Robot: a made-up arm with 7 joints. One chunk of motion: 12 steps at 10 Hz.
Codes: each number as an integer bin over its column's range. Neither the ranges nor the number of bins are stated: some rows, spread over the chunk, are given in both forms.
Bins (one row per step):
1: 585 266 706 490 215 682
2: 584 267 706 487 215 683
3: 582 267 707 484 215 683
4: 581 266 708 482 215 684
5: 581 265 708 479 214 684
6: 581 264 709 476 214 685
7: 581 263 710 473 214 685
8: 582 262 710 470 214 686
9: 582 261 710 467 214 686
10: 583 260 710 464 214 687
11: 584 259 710 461 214 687
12: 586 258 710 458 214 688
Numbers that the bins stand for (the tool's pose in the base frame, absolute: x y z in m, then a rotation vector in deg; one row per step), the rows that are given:
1: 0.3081 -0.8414 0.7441 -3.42 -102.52 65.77
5: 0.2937 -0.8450 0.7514 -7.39 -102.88 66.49
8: 0.2973 -0.8559 0.7586 -10.63 -102.88 67.21
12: 0.3117 -0.8703 0.7586 -14.95 -102.88 67.93
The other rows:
2: 0.3045 -0.8378 0.7441 -4.50 -102.52 66.13
3: 0.2973 -0.8378 0.7477 -5.59 -102.52 66.13
4: 0.2937 -0.8414 0.7514 -6.31 -102.52 66.49
6: 0.2937 -0.8486 0.7550 -8.47 -102.88 66.85
7: 0.2937 -0.8523 0.7586 -9.55 -102.88 66.85
9: 0.2973 -0.8595 0.7586 -11.71 -102.88 67.21
10: 0.3009 -0.8631 0.7586 -12.79 -102.88 67.57
11: 0.3045 -0.8667 0.7586 -13.87 -102.88 67.57

